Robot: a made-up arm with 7 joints. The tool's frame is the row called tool.
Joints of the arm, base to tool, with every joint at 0 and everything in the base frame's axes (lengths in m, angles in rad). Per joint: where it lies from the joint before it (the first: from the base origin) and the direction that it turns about. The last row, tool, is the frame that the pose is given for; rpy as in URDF.
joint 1: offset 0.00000 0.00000 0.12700 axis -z
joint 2: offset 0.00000 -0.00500 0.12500 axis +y
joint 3: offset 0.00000 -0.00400 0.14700 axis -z
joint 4: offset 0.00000 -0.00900 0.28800 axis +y
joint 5: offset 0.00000 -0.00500 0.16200 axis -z
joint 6: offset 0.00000 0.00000 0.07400 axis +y
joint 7: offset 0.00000 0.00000 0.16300 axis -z
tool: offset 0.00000 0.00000 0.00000 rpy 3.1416 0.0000 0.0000
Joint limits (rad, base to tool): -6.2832..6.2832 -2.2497..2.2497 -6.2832..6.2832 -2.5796..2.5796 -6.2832..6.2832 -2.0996..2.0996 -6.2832..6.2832
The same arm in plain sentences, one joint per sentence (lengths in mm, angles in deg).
The arm has seven revolute joints in a row. What follows holds with every joint at zero, and every direction is one of the base frame's.
Joint 1 is mounted 127 mm along +z from the base frame's origin and turns about -z, from -360 to 360 deg.
Joint 2 is mounted 5 mm along -y and 125 mm along +z from joint 1 and turns about +y, from -128.9 to 128.9 deg.
Joint 3 is mounted 4 mm along -y and 147 mm along +z from joint 2 and turns about -z, from -360 to 360 deg.
Joint 4 is mounted 9 mm along -y and 288 mm along +z from joint 3 and turns about +y, from -147.8 to 147.8 deg.
Joint 5 is mounted 5 mm along -y and 162 mm along +z from joint 4 and turns about -z, from -360 to 360 deg.
Joint 6 is mounted 74 mm along +z from joint 5 and turns about +y, from -120.3 to 120.3 deg.
Joint 7 is mounted 163 mm along +z from joint 6 and turns about -z, from -360 to 360 deg.
The tool frame, which is the frame that the pose is given for, is mounted at the same point as joint 7; its axes are the base frame's turned by roll -180, pitch 0 and yaw 0 deg (as in URDF: about the fixed x, then y, then z).

